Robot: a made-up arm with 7 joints. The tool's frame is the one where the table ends. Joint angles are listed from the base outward.
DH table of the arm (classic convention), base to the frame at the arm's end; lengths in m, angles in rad. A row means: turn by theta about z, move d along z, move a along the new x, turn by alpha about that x. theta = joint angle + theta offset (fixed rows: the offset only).
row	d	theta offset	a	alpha
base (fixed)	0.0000	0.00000	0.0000	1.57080
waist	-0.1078	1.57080	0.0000	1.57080
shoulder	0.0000	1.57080	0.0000	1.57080
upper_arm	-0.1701	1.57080	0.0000	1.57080
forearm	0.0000	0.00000	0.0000	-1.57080
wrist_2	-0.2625	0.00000	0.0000	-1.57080
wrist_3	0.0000	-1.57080	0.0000	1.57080
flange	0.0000	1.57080	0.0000	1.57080
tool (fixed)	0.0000	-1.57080	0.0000	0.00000
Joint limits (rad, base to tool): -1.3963..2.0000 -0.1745..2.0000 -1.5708..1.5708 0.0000..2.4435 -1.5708..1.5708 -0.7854..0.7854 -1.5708..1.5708
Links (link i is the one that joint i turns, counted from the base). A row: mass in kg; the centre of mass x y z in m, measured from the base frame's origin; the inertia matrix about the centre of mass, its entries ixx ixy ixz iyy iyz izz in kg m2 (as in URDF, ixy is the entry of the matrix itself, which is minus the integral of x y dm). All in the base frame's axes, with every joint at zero. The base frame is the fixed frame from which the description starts. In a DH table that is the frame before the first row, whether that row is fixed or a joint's. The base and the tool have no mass.
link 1: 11.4; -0.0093 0.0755 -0.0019; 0.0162 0 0 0.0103 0 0.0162
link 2: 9.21; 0.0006 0.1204 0.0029; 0.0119 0 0 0.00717 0 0.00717
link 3: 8.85; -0.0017 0.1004 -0.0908; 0.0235 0 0 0.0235 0 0.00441
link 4: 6.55; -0.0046 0.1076 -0.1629; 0.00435 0 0 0.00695 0 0.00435
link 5: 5.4; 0.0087 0.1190 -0.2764; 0.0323 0 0 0.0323 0 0.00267
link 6: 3.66; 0.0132 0.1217 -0.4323; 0.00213 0 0 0.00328 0 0.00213
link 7: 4.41; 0.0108 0.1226 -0.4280; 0.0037 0 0 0.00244 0 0.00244
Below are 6 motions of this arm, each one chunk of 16 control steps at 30 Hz.
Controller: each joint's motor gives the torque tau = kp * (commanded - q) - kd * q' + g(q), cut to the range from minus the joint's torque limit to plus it. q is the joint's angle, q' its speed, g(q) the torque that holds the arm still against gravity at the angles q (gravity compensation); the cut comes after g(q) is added. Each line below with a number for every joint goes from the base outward.
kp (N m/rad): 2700 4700 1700 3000 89 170 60
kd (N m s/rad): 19 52 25 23 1.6 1.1 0.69
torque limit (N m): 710 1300 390 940 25 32 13
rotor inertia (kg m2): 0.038 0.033 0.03 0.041 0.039 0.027 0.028
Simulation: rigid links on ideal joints. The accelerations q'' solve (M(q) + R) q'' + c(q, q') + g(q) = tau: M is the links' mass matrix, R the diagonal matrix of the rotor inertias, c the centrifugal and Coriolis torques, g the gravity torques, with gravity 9.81 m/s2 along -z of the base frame. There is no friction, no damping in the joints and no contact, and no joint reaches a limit. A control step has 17 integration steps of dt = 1/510 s. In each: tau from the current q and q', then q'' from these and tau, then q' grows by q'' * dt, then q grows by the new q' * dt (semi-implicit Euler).
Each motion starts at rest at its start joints. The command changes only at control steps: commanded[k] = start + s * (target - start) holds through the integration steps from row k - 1 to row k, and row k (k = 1, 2, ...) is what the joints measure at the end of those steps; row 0 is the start. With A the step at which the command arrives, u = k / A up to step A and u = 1 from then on. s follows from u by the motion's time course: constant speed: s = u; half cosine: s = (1 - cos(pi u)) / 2; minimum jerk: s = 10 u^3 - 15 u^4 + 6 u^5; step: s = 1 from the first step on.
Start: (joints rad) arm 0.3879 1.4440 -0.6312 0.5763 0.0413 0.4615 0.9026
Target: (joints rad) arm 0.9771 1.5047 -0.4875 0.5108 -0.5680 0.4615 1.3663
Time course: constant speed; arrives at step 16
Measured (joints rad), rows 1 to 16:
1: 0.4266 1.4446 -0.6247 0.5753 0.0072 0.4636 0.9322
2: 0.4685 1.4533 -0.6097 0.5721 -0.0402 0.4588 0.9702
3: 0.5048 1.4604 -0.5991 0.5639 -0.0721 0.4635 0.9948
4: 0.5406 1.4632 -0.5911 0.5603 -0.1026 0.4645 1.0207
5: 0.5769 1.4648 -0.5833 0.5583 -0.1447 0.4604 1.0522
6: 0.6133 1.4681 -0.5749 0.5540 -0.1893 0.4617 1.0831
7: 0.6505 1.4729 -0.5655 0.5491 -0.2269 0.4627 1.1113
8: 0.6877 1.4774 -0.5559 0.5449 -0.2609 0.4624 1.1388
9: 0.7242 1.4810 -0.5470 0.5409 -0.2975 0.4624 1.1676
10: 0.7607 1.4844 -0.5384 0.5369 -0.3372 0.4623 1.1975
11: 0.7974 1.4881 -0.5296 0.5329 -0.3767 0.4622 1.2269
12: 0.8343 1.4921 -0.5205 0.5287 -0.4145 0.4624 1.2554
13: 0.8711 1.4961 -0.5115 0.5245 -0.4516 0.4625 1.2840
14: 0.9078 1.4998 -0.5025 0.5204 -0.4894 0.4625 1.3131
15: 0.9444 1.5036 -0.4937 0.5163 -0.5278 0.4624 1.3423
16: 0.9812 1.5073 -0.4848 0.5121 -0.5661 0.4624 1.3713

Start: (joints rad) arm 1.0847 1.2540 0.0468 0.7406 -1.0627 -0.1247 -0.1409
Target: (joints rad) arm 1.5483 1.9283 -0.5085 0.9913 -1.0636 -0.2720 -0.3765
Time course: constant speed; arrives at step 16
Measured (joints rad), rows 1 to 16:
1: 1.1096 1.2902 0.0058 0.7575 -1.0861 -0.1352 -0.1551
2: 1.1501 1.3409 -0.0187 0.7800 -1.0899 -0.1452 -0.1727
3: 1.1829 1.3900 -0.0434 0.7930 -1.0558 -0.1555 -0.1854
4: 1.2089 1.4303 -0.0792 0.8073 -1.0396 -0.1658 -0.2002
5: 1.2340 1.4682 -0.1194 0.8238 -1.0561 -0.1731 -0.2169
6: 1.2618 1.5093 -0.1563 0.8386 -1.0732 -0.1824 -0.2316
7: 1.2922 1.5530 -0.1891 0.8536 -1.0719 -0.1924 -0.2453
8: 1.3222 1.5964 -0.2215 0.8690 -1.0616 -0.2020 -0.2600
9: 1.3507 1.6385 -0.2560 0.8841 -1.0572 -0.2115 -0.2755
10: 1.3787 1.6799 -0.2919 0.8994 -1.0607 -0.2205 -0.2907
11: 1.4071 1.7216 -0.3274 0.9147 -1.0648 -0.2296 -0.3051
12: 1.4361 1.7640 -0.3621 0.9298 -1.0651 -0.2391 -0.3195
13: 1.4653 1.8064 -0.3964 0.9449 -1.0632 -0.2486 -0.3346
14: 1.4942 1.8486 -0.4312 0.9601 -1.0621 -0.2579 -0.3498
15: 1.5229 1.8906 -0.4664 0.9754 -1.0627 -0.2672 -0.3646
16: 1.5517 1.9326 -0.5016 0.9906 -1.0636 -0.2764 -0.3792

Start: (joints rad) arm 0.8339 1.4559 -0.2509 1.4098 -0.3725 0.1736 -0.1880
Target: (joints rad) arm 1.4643 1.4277 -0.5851 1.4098 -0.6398 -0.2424 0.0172
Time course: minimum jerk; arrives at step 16
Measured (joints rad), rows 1 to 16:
1: 0.8353 1.4558 -0.2517 1.4098 -0.3731 0.1724 -0.1877
2: 0.8443 1.4552 -0.2561 1.4100 -0.3770 0.1651 -0.1855
3: 0.8659 1.4542 -0.2660 1.4104 -0.3864 0.1490 -0.1789
4: 0.9022 1.4529 -0.2821 1.4109 -0.4011 0.1237 -0.1666
5: 0.9523 1.4510 -0.3050 1.4114 -0.4204 0.0893 -0.1493
6: 1.0139 1.4485 -0.3345 1.4118 -0.4447 0.0476 -0.1283
7: 1.0835 1.4455 -0.3693 1.4122 -0.4734 0.0008 -0.1050
8: 1.1573 1.4422 -0.4071 1.4124 -0.5046 -0.0481 -0.0805
9: 1.2307 1.4389 -0.4455 1.4124 -0.5357 -0.0962 -0.0561
10: 1.2990 1.4359 -0.4820 1.4122 -0.5646 -0.1406 -0.0335
11: 1.3583 1.4332 -0.5147 1.4119 -0.5897 -0.1785 -0.0142
12: 1.4052 1.4310 -0.5418 1.4115 -0.6102 -0.2080 0.0008
13: 1.4381 1.4294 -0.5621 1.4110 -0.6251 -0.2282 0.0111
14: 1.4570 1.4284 -0.5754 1.4105 -0.6344 -0.2392 0.0167
15: 1.4640 1.4279 -0.5822 1.4101 -0.6387 -0.2427 0.0184
16: 1.4642 1.4277 -0.5848 1.4098 -0.6400 -0.2424 0.0177

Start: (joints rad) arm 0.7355 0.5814 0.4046 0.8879 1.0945 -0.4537 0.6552
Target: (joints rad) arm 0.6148 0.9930 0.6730 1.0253 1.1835 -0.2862 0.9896
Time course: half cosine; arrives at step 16
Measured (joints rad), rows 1 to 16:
1: 0.7337 0.5847 0.4061 0.8891 1.0969 -0.4517 0.6571
2: 0.7288 0.5964 0.4130 0.8926 1.1028 -0.4460 0.6650
3: 0.7226 0.6171 0.4270 0.8991 1.1086 -0.4373 0.6815
4: 0.7157 0.6446 0.4453 0.9085 1.1122 -0.4259 0.7051
5: 0.7071 0.6771 0.4666 0.9197 1.1156 -0.4123 0.7333
6: 0.6964 0.7135 0.4905 0.9317 1.1219 -0.3973 0.7634
7: 0.6848 0.7526 0.5164 0.9445 1.1309 -0.3812 0.7947
8: 0.6735 0.7931 0.5430 0.9582 1.1400 -0.3646 0.8274
9: 0.6626 0.8337 0.5694 0.9721 1.1473 -0.3483 0.8612
10: 0.6520 0.8725 0.5948 0.9854 1.1534 -0.3329 0.8938
11: 0.6422 0.9079 0.6179 0.9974 1.1597 -0.3189 0.9230
12: 0.6335 0.9386 0.6379 1.0078 1.1658 -0.3068 0.9478
13: 0.6263 0.9635 0.6541 1.0163 1.1710 -0.2972 0.9681
14: 0.6210 0.9818 0.6661 1.0225 1.1745 -0.2904 0.9832
15: 0.6176 0.9926 0.6734 1.0261 1.1765 -0.2867 0.9921
16: 0.6163 0.9955 0.6754 1.0269 1.1774 -0.2861 0.9943

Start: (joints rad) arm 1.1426 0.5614 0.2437 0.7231 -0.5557 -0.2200 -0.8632
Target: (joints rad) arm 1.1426 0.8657 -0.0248 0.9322 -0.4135 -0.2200 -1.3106
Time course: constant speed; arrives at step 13
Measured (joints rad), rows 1 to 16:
1: 1.1369 0.5828 0.2218 0.7381 -0.5529 -0.2212 -0.8940
2: 1.1422 0.6101 0.2049 0.7567 -0.5401 -0.2217 -0.9434
3: 1.1489 0.6357 0.1865 0.7766 -0.5212 -0.2187 -0.9772
4: 1.1482 0.6586 0.1656 0.7925 -0.5088 -0.2187 -1.0014
5: 1.1432 0.6805 0.1435 0.8058 -0.5012 -0.2208 -1.0355
6: 1.1413 0.7029 0.1217 0.8208 -0.4925 -0.2212 -1.0777
7: 1.1438 0.7267 0.1011 0.8383 -0.4818 -0.2201 -1.1148
8: 1.1460 0.7510 0.0816 0.8556 -0.4695 -0.2195 -1.1442
9: 1.1455 0.7746 0.0614 0.8713 -0.4570 -0.2200 -1.1748
10: 1.1438 0.7974 0.0401 0.8865 -0.4460 -0.2205 -1.2113
11: 1.1434 0.8203 0.0186 0.9025 -0.4366 -0.2203 -1.2491
12: 1.1441 0.8438 -0.0020 0.9190 -0.4265 -0.2201 -1.2836
13: 1.1446 0.8675 -0.0221 0.9353 -0.4147 -0.2201 -1.3157
14: 1.1481 0.8683 -0.0204 0.9345 -0.4081 -0.2189 -1.3201
15: 1.1427 0.8663 -0.0234 0.9321 -0.4080 -0.2198 -1.3068
16: 1.1393 0.8644 -0.0267 0.9307 -0.4144 -0.2212 -1.3059

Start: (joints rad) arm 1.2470 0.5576 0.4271 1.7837 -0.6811 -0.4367 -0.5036
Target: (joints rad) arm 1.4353 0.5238 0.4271 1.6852 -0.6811 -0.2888 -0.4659
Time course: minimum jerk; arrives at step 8
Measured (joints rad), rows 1 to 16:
1: 1.2506 0.5569 0.4269 1.7815 -0.6814 -0.4337 -0.5034
2: 1.2697 0.5532 0.4261 1.7704 -0.6825 -0.4174 -0.5019
3: 1.3064 0.5472 0.4262 1.7521 -0.6831 -0.3871 -0.4960
4: 1.3524 0.5400 0.4273 1.7301 -0.6822 -0.3511 -0.4847
5: 1.3953 0.5329 0.4284 1.7089 -0.6804 -0.3179 -0.4725
6: 1.4249 0.5275 0.4288 1.6934 -0.6791 -0.2955 -0.4647
7: 1.4369 0.5247 0.4284 1.6864 -0.6792 -0.2871 -0.4626
8: 1.4359 0.5240 0.4277 1.6855 -0.6802 -0.2886 -0.4644
9: 1.4343 0.5235 0.4267 1.6846 -0.6814 -0.2895 -0.4671
10: 1.4348 0.5236 0.4266 1.6849 -0.6819 -0.2886 -0.4677
11: 1.4358 0.5239 0.4271 1.6855 -0.6815 -0.2887 -0.4659
12: 1.4356 0.5240 0.4274 1.6854 -0.6807 -0.2887 -0.4646
13: 1.4351 0.5238 0.4272 1.6851 -0.6806 -0.2889 -0.4654
14: 1.4351 0.5237 0.4269 1.6851 -0.6812 -0.2889 -0.4666
15: 1.4354 0.5238 0.4270 1.6852 -0.6814 -0.2887 -0.4664
16: 1.4354 0.5238 0.4272 1.6853 -0.6812 -0.2888 -0.4656

